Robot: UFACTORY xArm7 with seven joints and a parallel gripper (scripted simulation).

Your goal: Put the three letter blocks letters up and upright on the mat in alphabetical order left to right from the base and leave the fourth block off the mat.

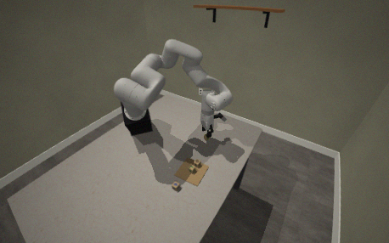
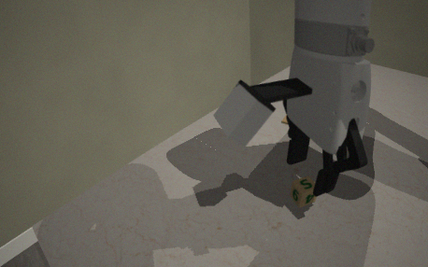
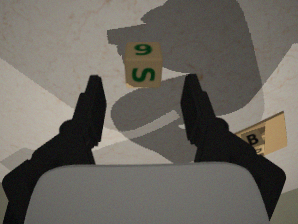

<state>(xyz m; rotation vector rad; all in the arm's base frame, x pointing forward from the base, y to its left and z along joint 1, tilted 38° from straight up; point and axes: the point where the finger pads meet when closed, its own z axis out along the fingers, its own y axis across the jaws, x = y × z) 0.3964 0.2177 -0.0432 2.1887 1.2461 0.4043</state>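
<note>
The wooden block lies 5 cm below my hand. The rest, counted from my hand: tan mat: 5 cm ahead, 26 cm to the right, 6 cm below.
</note>
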